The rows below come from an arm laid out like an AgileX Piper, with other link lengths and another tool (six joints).
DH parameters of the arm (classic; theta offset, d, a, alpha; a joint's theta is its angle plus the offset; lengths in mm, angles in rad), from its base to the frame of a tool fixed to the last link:
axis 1: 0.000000 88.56 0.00 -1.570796
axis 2: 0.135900 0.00 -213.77 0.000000
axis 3: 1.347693 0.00 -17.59 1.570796
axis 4: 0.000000 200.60 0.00 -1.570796
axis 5: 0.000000 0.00 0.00 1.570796
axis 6: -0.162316 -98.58 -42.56 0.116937
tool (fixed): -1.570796 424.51 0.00 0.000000
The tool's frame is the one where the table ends.
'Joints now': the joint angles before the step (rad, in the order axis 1, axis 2, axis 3, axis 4, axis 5, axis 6). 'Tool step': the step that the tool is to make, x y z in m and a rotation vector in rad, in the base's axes. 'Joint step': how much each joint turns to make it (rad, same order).
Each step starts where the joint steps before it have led.
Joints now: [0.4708 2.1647 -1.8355 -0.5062 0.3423 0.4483]
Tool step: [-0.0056 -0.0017 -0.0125 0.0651 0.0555 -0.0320]
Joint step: [0.0000 -0.0027 -0.0002 0.0887 0.0254 -0.0003]
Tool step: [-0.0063 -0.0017 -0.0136 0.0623 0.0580 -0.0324]
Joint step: [-0.0021 -0.0016 0.0003 0.0858 0.0267 0.0009]
